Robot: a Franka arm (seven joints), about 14 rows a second.
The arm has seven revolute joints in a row. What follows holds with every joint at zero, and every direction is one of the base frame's.
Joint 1 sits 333 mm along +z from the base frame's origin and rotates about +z.
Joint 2 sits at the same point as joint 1 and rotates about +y.
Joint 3 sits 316 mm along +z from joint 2 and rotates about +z.
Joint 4 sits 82.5 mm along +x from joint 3 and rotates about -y.
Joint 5 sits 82.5 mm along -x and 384 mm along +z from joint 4 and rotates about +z.
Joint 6 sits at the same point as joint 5 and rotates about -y.
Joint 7 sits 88 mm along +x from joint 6 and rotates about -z.
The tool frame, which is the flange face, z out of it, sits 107 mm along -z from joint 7; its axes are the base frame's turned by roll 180, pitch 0 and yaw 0 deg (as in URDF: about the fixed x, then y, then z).
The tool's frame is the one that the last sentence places.
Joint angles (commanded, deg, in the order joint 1, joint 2, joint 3, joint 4, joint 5, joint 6, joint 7), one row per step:
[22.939, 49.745, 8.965, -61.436, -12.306, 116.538, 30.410]
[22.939, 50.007, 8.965, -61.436, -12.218, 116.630, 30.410]
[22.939, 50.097, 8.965, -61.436, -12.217, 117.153, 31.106]
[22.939, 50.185, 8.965, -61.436, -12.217, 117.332, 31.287]
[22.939, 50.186, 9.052, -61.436, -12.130, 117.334, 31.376]
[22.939, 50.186, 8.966, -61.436, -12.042, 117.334, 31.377]
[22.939, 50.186, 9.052, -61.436, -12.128, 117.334, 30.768]
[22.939, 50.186, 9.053, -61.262, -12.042, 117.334, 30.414]
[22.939, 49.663, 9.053, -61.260, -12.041, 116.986, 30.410]
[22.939, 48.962, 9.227, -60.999, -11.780, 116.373, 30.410]
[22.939, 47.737, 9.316, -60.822, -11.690, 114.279, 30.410]
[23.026, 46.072, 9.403, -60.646, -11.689, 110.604, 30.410]
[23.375, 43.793, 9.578, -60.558, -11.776, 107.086, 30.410]
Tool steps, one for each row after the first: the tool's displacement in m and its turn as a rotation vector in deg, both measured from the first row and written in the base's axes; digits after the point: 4 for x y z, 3 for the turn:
[0.0000, 0.0001, -0.0034, 0.018, 0.207, -0.024]
[0.0007, 0.0007, -0.0037, 0.359, -0.153, -0.672]
[0.0009, 0.0009, -0.0046, 0.447, -0.223, -0.838]
[0.0005, 0.0016, -0.0046, 0.589, -0.155, -0.902]
[0.0008, 0.0010, -0.0046, 0.598, -0.139, -0.990]
[0.0005, 0.0016, -0.0046, 0.512, -0.149, -0.300]
[0.0010, 0.0018, -0.0031, 0.618, -0.255, 0.000]
[0.0006, 0.0015, 0.0034, 0.634, -0.447, -0.022]
[-0.0003, 0.0025, 0.0142, 1.030, -0.628, -0.075]
[-0.0032, 0.0012, 0.0288, 0.591, -0.088, -0.222]
[-0.0094, -0.0011, 0.0466, -0.605, 1.328, -0.381]
[-0.0187, -0.0002, 0.0721, -1.537, 2.098, -0.188]

